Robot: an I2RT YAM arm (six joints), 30 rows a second.
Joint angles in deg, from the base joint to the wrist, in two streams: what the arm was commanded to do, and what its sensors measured. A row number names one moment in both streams.
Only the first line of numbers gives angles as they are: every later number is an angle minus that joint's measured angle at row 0.
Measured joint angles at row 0:
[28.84 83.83 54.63 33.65 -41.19 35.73]
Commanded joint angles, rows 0 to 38:
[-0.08 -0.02 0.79 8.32 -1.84 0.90]
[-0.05 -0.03 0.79 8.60 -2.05 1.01]
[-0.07 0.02 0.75 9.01 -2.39 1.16]
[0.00 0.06 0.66 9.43 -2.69 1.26]
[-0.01 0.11 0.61 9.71 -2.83 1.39]
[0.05 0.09 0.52 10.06 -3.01 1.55]
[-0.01 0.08 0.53 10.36 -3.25 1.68]
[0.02 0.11 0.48 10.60 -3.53 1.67]
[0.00 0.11 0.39 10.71 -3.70 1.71]
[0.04 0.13 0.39 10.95 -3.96 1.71]
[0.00 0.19 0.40 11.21 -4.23 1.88]
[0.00 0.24 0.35 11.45 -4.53 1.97]
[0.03 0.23 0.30 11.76 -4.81 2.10]
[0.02 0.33 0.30 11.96 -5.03 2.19]
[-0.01 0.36 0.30 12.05 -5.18 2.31]
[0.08 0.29 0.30 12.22 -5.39 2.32]
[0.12 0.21 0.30 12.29 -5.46 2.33]
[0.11 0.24 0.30 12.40 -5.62 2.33]
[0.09 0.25 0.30 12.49 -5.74 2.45]
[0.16 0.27 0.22 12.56 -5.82 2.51]
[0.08 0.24 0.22 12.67 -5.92 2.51]
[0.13 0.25 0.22 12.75 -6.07 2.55]
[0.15 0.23 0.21 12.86 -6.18 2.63]
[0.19 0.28 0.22 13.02 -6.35 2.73]
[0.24 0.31 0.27 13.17 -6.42 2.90]
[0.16 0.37 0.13 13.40 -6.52 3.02]
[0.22 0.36 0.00 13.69 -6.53 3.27]
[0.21 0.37 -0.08 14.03 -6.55 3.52]
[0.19 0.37 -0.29 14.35 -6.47 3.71]
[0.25 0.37 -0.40 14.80 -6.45 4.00]
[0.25 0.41 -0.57 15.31 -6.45 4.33]
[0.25 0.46 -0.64 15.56 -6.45 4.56]
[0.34 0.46 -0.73 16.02 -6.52 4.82]
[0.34 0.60 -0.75 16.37 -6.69 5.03]
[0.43 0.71 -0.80 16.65 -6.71 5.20]
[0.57 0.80 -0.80 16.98 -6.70 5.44]
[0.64 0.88 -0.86 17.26 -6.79 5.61]
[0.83 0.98 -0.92 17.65 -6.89 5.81]
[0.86 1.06 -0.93 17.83 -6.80 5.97]
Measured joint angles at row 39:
[0.50 0.94 -0.92 11.98 -5.68 4.74]
